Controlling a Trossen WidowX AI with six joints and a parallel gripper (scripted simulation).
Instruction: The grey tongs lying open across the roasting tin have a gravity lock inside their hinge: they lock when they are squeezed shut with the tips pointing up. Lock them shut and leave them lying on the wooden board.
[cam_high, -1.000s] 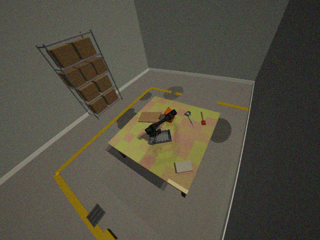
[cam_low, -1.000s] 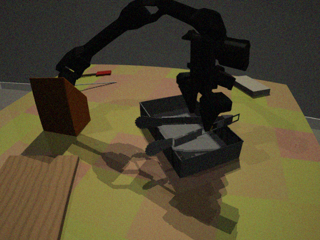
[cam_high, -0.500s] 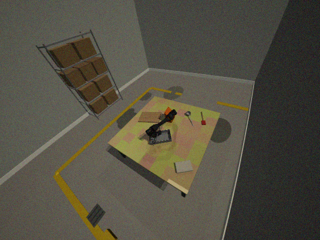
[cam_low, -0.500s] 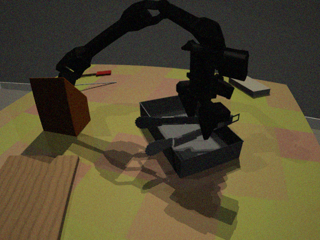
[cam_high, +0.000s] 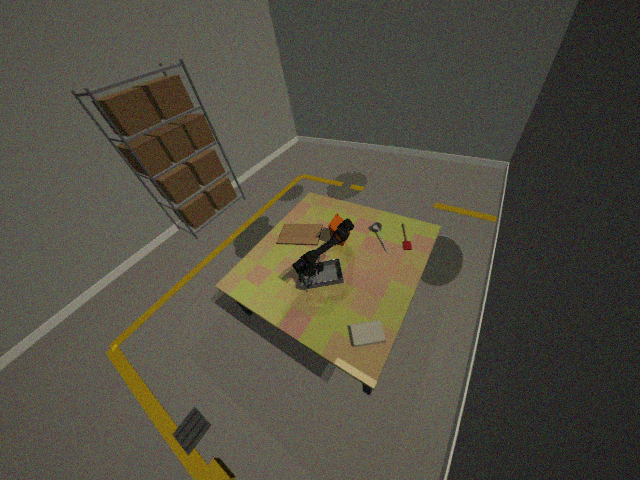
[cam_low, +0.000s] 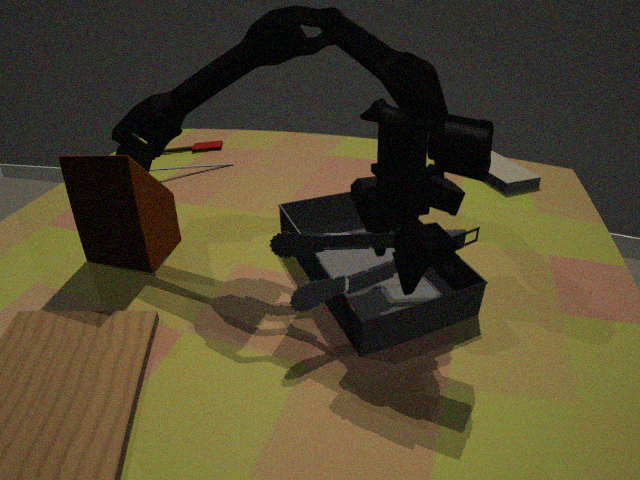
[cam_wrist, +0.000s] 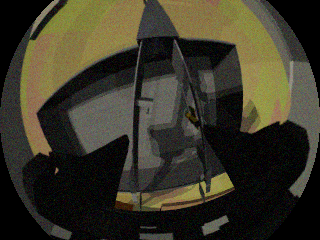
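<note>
The roasting tin lies 50 mm to the left of my gripper tip, 40 mm behind it and 10 mm below it. From my gripper tip the other things lie so: board: 360 mm to the right, 320 mm behind, 30 mm below; then grey slab: 520 mm to the left, 170 mm ahead, 20 mm below.
</note>
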